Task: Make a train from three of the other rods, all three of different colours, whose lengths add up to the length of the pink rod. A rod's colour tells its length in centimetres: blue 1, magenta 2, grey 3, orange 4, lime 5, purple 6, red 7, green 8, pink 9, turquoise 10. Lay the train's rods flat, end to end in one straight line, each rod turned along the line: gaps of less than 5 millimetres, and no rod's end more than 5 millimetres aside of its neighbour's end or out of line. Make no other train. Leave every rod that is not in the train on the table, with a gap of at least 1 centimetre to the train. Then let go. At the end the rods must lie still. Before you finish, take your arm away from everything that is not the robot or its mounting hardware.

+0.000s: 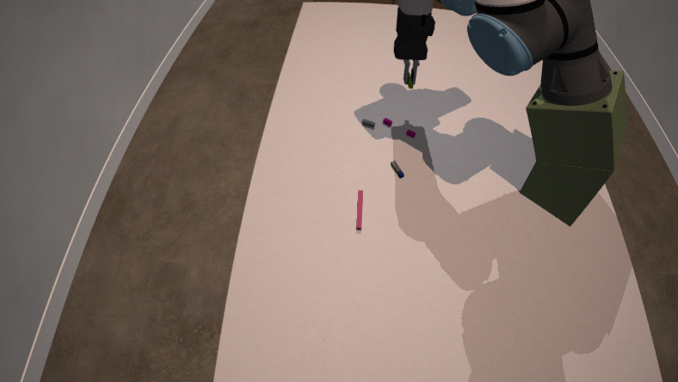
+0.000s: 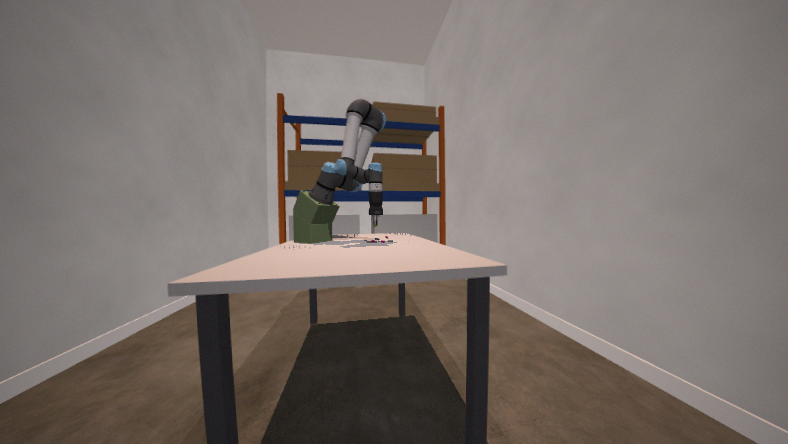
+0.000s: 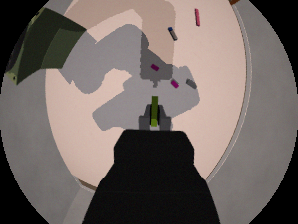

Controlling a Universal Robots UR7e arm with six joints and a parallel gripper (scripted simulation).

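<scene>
My gripper is now 10 mm above the lime rod. Also, from my hand: pink rod 90 mm ahead, 310 mm to the left, 110 mm below; blue rod 10 mm ahead, 210 mm to the left, 110 mm below; magenta rod 10 mm behind, 90 mm to the left, 110 mm below.
</scene>
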